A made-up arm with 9 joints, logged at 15 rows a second.
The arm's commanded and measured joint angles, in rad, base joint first. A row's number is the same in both.
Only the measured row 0 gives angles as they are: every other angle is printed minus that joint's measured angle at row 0.
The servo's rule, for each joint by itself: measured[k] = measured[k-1] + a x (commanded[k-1-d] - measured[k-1]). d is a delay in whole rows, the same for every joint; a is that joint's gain. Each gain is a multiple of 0.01, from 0.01 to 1. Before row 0 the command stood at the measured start. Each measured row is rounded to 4 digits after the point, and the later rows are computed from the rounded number. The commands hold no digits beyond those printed.
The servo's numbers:
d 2
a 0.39 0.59 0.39 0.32 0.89 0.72 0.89 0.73 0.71
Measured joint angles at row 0:
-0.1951 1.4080 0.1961 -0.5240 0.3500 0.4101 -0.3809 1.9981 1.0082
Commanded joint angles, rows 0 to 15:
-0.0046 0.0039 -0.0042 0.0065 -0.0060 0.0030 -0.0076 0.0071 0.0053
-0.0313 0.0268 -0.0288 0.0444 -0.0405 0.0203 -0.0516 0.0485 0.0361
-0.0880 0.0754 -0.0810 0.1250 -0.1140 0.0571 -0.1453 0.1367 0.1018
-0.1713 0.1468 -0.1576 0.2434 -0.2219 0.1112 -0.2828 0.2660 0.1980
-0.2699 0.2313 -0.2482 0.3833 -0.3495 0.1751 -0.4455 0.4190 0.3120
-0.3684 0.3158 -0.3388 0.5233 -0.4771 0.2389 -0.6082 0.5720 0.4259
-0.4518 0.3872 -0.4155 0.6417 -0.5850 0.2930 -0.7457 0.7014 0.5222
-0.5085 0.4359 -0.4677 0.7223 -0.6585 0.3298 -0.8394 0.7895 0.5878
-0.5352 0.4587 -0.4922 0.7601 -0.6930 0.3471 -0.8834 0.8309 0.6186
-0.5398 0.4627 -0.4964 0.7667 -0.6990 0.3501 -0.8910 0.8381 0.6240
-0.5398 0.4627 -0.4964 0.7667 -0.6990 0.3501 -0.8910 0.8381 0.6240
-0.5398 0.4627 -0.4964 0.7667 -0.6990 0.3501 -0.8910 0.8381 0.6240
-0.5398 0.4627 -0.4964 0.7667 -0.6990 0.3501 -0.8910 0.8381 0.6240
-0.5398 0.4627 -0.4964 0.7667 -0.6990 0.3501 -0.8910 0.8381 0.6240
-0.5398 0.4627 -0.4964 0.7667 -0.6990 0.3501 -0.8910 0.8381 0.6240
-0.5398 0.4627 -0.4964 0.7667 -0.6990 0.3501 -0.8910 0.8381 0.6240
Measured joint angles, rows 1 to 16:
0.0000 0.0000 0.0000 0.0000 0.0000 0.0000 0.0000 0.0000 0.0000
0.0000 0.0000 0.0000 0.0000 0.0000 0.0000 0.0000 0.0000 0.0000
-0.0018 0.0023 -0.0016 0.0021 -0.0053 0.0022 -0.0068 0.0052 0.0038
-0.0133 0.0168 -0.0122 0.0156 -0.0366 0.0152 -0.0467 0.0368 0.0267
-0.0424 0.0514 -0.0390 0.0506 -0.1055 0.0454 -0.1345 0.1097 0.0800
-0.0927 0.1077 -0.0853 0.1123 -0.2091 0.0928 -0.2665 0.2238 0.1638
-0.1618 0.1806 -0.1488 0.1990 -0.3341 0.1521 -0.4258 0.3663 0.2690
-0.2424 0.2604 -0.2229 0.3028 -0.4614 0.2146 -0.5881 0.5165 0.3804
-0.3241 0.3352 -0.2980 0.4112 -0.5714 0.2710 -0.7284 0.6515 0.4811
-0.3960 0.3946 -0.3642 0.5108 -0.6489 0.3133 -0.8272 0.7522 0.5569
-0.4503 0.4324 -0.4141 0.5906 -0.6881 0.3376 -0.8772 0.8097 0.6007
-0.4852 0.4503 -0.4462 0.6470 -0.6978 0.3466 -0.8895 0.8304 0.6172
-0.5065 0.4576 -0.4658 0.6853 -0.6989 0.3491 -0.8908 0.8360 0.6220
-0.5195 0.4606 -0.4777 0.7113 -0.6990 0.3498 -0.8910 0.8375 0.6234
-0.5274 0.4618 -0.4850 0.7290 -0.6990 0.3500 -0.8910 0.8379 0.6238
-0.5322 0.4623 -0.4894 0.7411 -0.6990 0.3501 -0.8910 0.8380 0.6239

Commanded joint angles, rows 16 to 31:
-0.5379 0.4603 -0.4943 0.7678 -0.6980 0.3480 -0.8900 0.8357 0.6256
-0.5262 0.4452 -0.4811 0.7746 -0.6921 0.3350 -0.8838 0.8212 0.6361
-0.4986 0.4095 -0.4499 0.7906 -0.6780 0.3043 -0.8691 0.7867 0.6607
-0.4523 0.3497 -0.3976 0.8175 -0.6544 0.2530 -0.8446 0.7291 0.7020
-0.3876 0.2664 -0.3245 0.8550 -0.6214 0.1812 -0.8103 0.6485 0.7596
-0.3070 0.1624 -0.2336 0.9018 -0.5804 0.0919 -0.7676 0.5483 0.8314
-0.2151 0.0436 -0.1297 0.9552 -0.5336 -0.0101 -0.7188 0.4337 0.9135
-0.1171 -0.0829 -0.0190 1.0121 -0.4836 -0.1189 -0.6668 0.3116 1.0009
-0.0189 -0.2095 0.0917 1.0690 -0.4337 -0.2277 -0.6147 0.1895 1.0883
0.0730 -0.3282 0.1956 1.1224 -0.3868 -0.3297 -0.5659 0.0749 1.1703
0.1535 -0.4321 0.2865 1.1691 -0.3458 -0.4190 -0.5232 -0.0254 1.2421
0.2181 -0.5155 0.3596 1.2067 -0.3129 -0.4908 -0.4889 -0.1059 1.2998
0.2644 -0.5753 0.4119 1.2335 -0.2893 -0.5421 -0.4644 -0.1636 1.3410
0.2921 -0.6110 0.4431 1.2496 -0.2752 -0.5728 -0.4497 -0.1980 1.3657
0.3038 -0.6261 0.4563 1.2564 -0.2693 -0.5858 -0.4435 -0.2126 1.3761
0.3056 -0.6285 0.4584 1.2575 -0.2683 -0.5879 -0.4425 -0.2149 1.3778
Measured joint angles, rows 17 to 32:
-0.5352 0.4625 -0.4921 0.7493 -0.6990 0.3501 -0.8910 0.8381 0.6240
-0.5370 0.4626 -0.4938 0.7549 -0.6990 0.3501 -0.8910 0.8381 0.6240
-0.5374 0.4612 -0.4940 0.7590 -0.6981 0.3486 -0.8901 0.8363 0.6251
-0.5330 0.4518 -0.4890 0.7640 -0.6928 0.3388 -0.8845 0.8253 0.6329
-0.5196 0.4268 -0.4738 0.7725 -0.6796 0.3140 -0.8708 0.7971 0.6526
-0.4934 0.3813 -0.4441 0.7869 -0.6572 0.2701 -0.8475 0.7475 0.6877
-0.4521 0.3135 -0.3975 0.8087 -0.6253 0.2061 -0.8144 0.6752 0.7387
-0.3955 0.2244 -0.3336 0.8385 -0.5853 0.1239 -0.7727 0.5826 0.8045
-0.3251 0.1177 -0.2541 0.8758 -0.5393 0.0274 -0.7247 0.4739 0.8819
-0.2440 -0.0007 -0.1624 0.9194 -0.4897 -0.0779 -0.6732 0.3554 0.9664
-0.1562 -0.1239 -0.0633 0.9673 -0.4399 -0.1858 -0.6211 0.2343 1.0529
-0.0668 -0.2444 0.0377 1.0169 -0.3926 -0.2894 -0.5720 0.1179 1.1363
0.0191 -0.3551 0.1347 1.0656 -0.3509 -0.3827 -0.5286 0.0133 1.2114
0.0967 -0.4497 0.2224 1.1108 -0.3171 -0.4605 -0.4933 -0.0737 1.2742
0.1621 -0.5238 0.2963 1.1501 -0.2924 -0.5193 -0.4676 -0.1393 1.3216
0.2128 -0.5752 0.3536 1.1819 -0.2771 -0.5578 -0.4517 -0.1822 1.3529

